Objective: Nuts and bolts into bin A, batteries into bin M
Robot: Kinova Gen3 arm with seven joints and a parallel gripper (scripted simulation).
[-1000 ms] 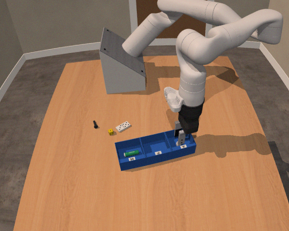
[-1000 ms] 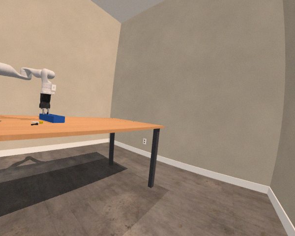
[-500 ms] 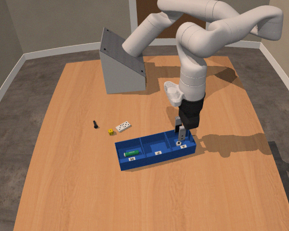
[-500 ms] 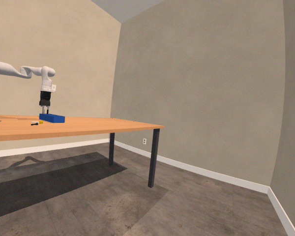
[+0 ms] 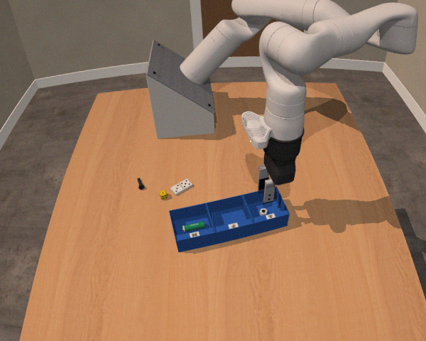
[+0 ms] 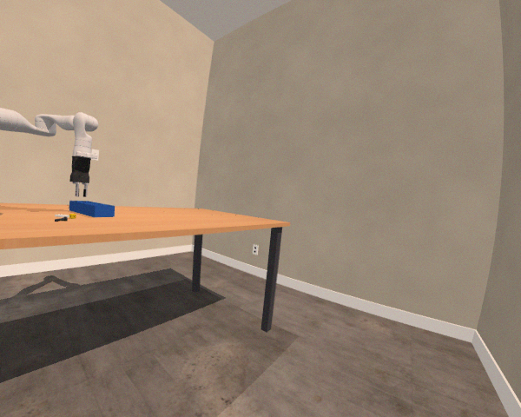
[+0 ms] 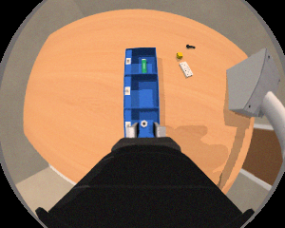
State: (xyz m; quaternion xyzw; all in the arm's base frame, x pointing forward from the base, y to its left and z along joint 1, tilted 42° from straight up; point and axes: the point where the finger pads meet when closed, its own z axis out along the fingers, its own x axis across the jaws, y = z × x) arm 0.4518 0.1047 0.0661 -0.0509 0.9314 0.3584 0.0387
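My gripper is now 130 mm past the black bolt, 290 mm to the left of it and 80 mm above it. From my hand the other things lie so: silver nut: 10 mm ahead, 70 mm below; then green battery: 20 mm ahead, 160 mm to the right, 70 mm below; then blue three-compartment bin: 20 mm ahead, 80 mm to the right, 60 mm below.
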